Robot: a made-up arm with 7 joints. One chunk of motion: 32 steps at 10 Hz.
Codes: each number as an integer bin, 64 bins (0 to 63) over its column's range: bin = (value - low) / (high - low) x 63, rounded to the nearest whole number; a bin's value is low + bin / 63 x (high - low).
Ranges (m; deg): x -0.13..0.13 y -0.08..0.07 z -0.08..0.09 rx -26..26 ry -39..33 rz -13..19
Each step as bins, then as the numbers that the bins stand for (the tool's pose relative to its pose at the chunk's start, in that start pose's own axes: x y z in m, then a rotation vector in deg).
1 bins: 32 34 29 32 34 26
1 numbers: 0.0021 0.0010 -0.0017 0.41 -0.14 0.21
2 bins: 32 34 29 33 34 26
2 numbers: 0.0021 0.0010 -0.0017 1.24 -0.14 0.21
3 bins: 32 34 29 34 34 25
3 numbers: 0.0021 0.0010 -0.0017 2.06 -0.14 -0.30
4 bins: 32 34 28 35 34 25
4 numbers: 0.0021 0.0010 -0.0044 2.89 -0.14 -0.30
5 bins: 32 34 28 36 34 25
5 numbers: 0.0021 0.0010 -0.0044 3.71 -0.14 -0.30
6 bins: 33 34 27 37 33 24
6 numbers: 0.0062 0.0010 -0.0071 4.54 -1.29 -0.81
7 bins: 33 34 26 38 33 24
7 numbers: 0.0062 0.0010 -0.0098 5.37 -1.29 -0.81
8 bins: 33 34 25 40 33 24
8 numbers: 0.0062 0.0010 -0.0125 7.02 -1.29 -0.81
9 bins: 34 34 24 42 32 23
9 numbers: 0.0103 0.0010 -0.0152 8.67 -2.43 -1.32
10 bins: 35 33 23 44 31 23
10 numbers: 0.0144 -0.0014 -0.0179 10.32 -3.57 -1.32
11 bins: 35 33 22 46 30 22
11 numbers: 0.0144 -0.0014 -0.0206 11.97 -4.71 -1.83
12 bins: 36 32 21 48 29 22
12 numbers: 0.0186 -0.0038 -0.0233 13.62 -5.86 -1.83
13 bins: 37 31 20 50 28 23
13 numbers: 0.0227 -0.0062 -0.0260 15.27 -7.00 -1.32
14 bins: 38 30 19 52 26 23
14 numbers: 0.0268 -0.0086 -0.0287 16.92 -9.29 -1.32
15 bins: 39 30 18 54 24 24
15 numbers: 0.0310 -0.0086 -0.0314 18.57 -11.57 -0.81
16 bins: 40 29 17 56 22 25
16 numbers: 0.0351 -0.0110 -0.0341 20.22 -13.86 -0.30
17 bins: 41 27 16 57 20 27
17 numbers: 0.0392 -0.0157 -0.0368 21.05 -16.14 0.71
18 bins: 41 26 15 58 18 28
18 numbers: 0.0392 -0.0181 -0.0395 21.87 -18.43 1.22
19 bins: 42 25 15 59 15 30
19 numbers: 0.0433 -0.0205 -0.0395 22.70 -21.86 2.24
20 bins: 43 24 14 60 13 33
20 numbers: 0.0475 -0.0229 -0.0422 23.52 -24.14 3.76
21 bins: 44 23 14 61 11 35
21 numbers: 0.0516 -0.0252 -0.0422 24.35 -26.43 4.78
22 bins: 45 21 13 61 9 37
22 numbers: 0.0557 -0.0300 -0.0449 24.35 -28.71 5.79
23 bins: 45 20 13 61 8 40
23 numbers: 0.0557 -0.0324 -0.0449 24.35 -29.86 7.32
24 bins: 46 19 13 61 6 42
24 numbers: 0.0598 -0.0348 -0.0449 24.35 -32.14 8.33
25 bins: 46 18 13 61 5 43
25 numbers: 0.0598 -0.0371 -0.0449 24.35 -33.29 8.84
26 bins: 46 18 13 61 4 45
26 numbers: 0.0598 -0.0371 -0.0449 24.35 -34.43 9.86
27 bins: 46 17 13 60 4 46
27 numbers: 0.0598 -0.0395 -0.0449 23.52 -34.43 10.37
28 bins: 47 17 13 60 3 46
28 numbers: 0.0640 -0.0395 -0.0449 23.52 -35.57 10.37
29 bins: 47 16 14 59 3 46
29 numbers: 0.0640 -0.0419 -0.0422 22.70 -35.57 10.37
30 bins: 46 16 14 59 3 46
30 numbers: 0.0598 -0.0419 -0.0422 22.70 -35.57 10.37
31 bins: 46 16 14 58 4 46
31 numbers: 0.0598 -0.0419 -0.0422 21.87 -34.43 10.37
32 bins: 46 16 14 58 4 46
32 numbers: 0.0598 -0.0419 -0.0422 21.87 -34.43 10.37
